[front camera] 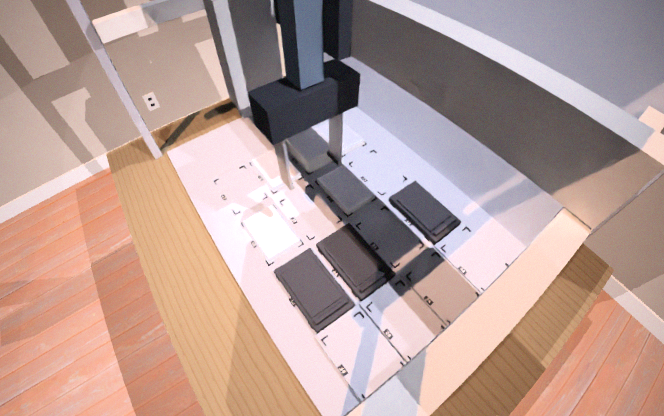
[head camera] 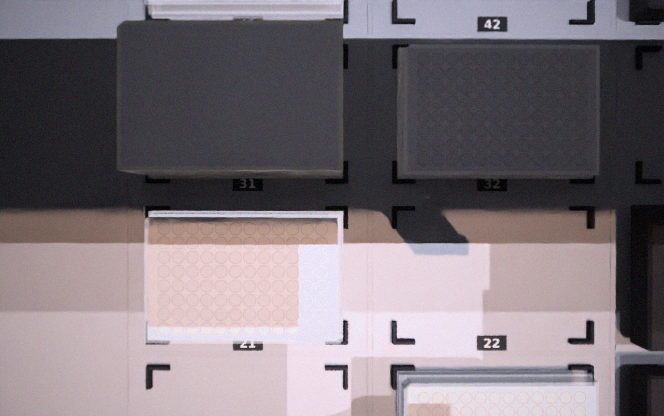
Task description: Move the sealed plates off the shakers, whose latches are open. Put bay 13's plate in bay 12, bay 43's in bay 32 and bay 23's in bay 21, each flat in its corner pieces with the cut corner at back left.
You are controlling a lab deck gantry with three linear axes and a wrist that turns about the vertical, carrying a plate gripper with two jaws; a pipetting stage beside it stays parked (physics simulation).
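Pixels of known places: gripper, between the fingertips: (front camera: 311, 171); robot's base, origin of its link: (front camera: 215, 181).
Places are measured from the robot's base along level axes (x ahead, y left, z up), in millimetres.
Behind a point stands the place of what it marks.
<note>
My gripper (front camera: 314, 175) @(x 250, y 150, z 160 mm) is open, with nothing between its two jaws, and hangs above the back part of the deck. A brightly lit plate (front camera: 272, 232) @(x 236, y 44, z 14 mm) (head camera: 500, 400) @(x 227, y 73, z 14 mm) lies in bay 12; part of it shows in the head view. A shaded grey plate (front camera: 345, 190) @(x 237, y 249, z 14 mm) (head camera: 500, 112) @(x 227, y 255, z 14 mm) lies flat within the corner pieces of bay 32. A pale sealed plate (front camera: 275, 172) @(x 83, y 141, z 14 mm) (head camera: 225, 285) @(x 53, y 146, z 14 mm) lies flat in bay 21, partly behind a jaw in the front view. The dark shakers at bay 13 (front camera: 312, 287) @(x 398, y 42, z 23 mm), bay 23 (front camera: 352, 260) @(x 398, y 142, z 24 mm) and bay 43 (front camera: 425, 210) @(x 401, y 359, z 23 mm) carry no plates.
A tall grey block (front camera: 310, 150) @(x 95, y 244, z 42 mm) (head camera: 230, 97) @(x 64, y 256, z 42 mm) stands in bay 31, close to the plates in bays 21 and 32. Behind it is a low white item (head camera: 245, 9) @(x 65, y 323, z 9 mm) in bay 41. Shaker edges (head camera: 642, 280) @(x 318, y 149, z 14 mm) show at the right of the head view.
</note>
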